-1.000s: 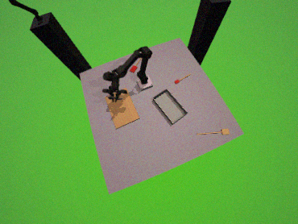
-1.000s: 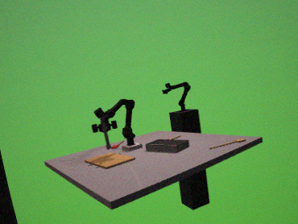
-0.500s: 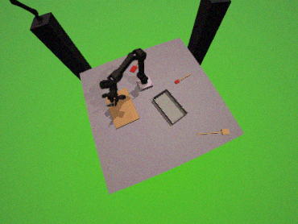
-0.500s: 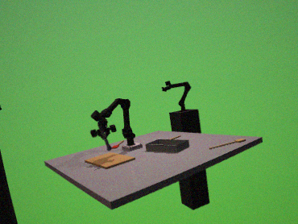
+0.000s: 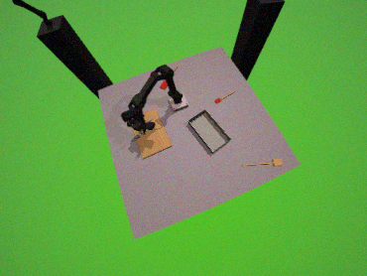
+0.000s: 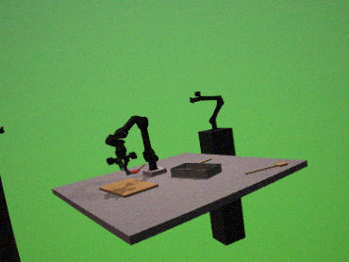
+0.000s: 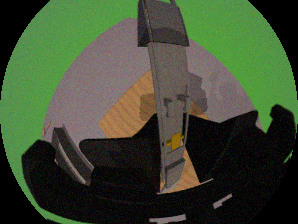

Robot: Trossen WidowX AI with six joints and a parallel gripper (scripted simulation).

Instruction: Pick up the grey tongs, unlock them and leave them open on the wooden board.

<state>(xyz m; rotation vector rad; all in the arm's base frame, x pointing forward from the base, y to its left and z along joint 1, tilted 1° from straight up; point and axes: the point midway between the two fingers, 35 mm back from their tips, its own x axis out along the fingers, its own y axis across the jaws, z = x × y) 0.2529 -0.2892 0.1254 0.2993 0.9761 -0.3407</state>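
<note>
My gripper tip is 2 cm past the yellow lock piece, 1 cm to the right of it and 3 cm below it. Also, from my gripper tip: roasting tin: 5 cm ahead, 47 cm to the left, 10 cm below; then wooden board: 6 cm behind, 2 cm to the left, 12 cm below.
</note>
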